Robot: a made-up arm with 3 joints. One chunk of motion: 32 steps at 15 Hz.
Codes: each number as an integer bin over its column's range. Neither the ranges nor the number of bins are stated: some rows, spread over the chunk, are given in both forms.
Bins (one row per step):
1: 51 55 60
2: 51 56 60
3: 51 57 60
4: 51 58 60
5: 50 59 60
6: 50 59 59
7: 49 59 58
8: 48 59 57
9: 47 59 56
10: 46 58 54
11: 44 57 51
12: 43 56 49
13: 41 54 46
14: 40 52 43
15: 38 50 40
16: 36 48 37
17: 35 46 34
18: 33 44 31
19: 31 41 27
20: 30 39 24
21: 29 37 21
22: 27 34 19
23: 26 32 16
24: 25 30 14
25: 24 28 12
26: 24 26 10
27: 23 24 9
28: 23 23 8
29: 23 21 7
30: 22 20 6
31: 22 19 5
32: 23 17 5
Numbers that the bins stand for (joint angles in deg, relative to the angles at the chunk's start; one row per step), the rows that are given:
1: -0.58 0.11 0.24
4: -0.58 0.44 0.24
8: -4.42 0.56 -0.97
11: -9.56 0.33 -3.39
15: -17.25 -0.44 -7.84
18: -23.67 -1.11 -11.47
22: -31.36 -2.22 -16.32
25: -35.21 -2.89 -19.15
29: -36.49 -3.67 -21.17
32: -36.49 -4.11 -21.98
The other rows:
2: -0.58 0.22 0.24
3: -0.58 0.33 0.24
5: -1.86 0.56 0.24
6: -1.86 0.56 -0.16
7: -3.14 0.56 -0.57
9: -5.71 0.56 -1.37
10: -6.99 0.44 -2.18
12: -10.84 0.22 -4.20
13: -13.40 0.00 -5.41
14: -14.69 -0.22 -6.63
16: -19.82 -0.67 -9.05
17: -21.10 -0.89 -10.26
19: -26.23 -1.44 -13.09
20: -27.52 -1.67 -14.30
21: -28.80 -1.89 -15.52
23: -32.65 -2.44 -17.54
24: -33.93 -2.67 -18.34
26: -35.21 -3.11 -19.96
27: -36.49 -3.33 -20.36
28: -36.49 -3.44 -20.77
30: -37.78 -3.78 -21.58
31: -37.78 -3.89 -21.98

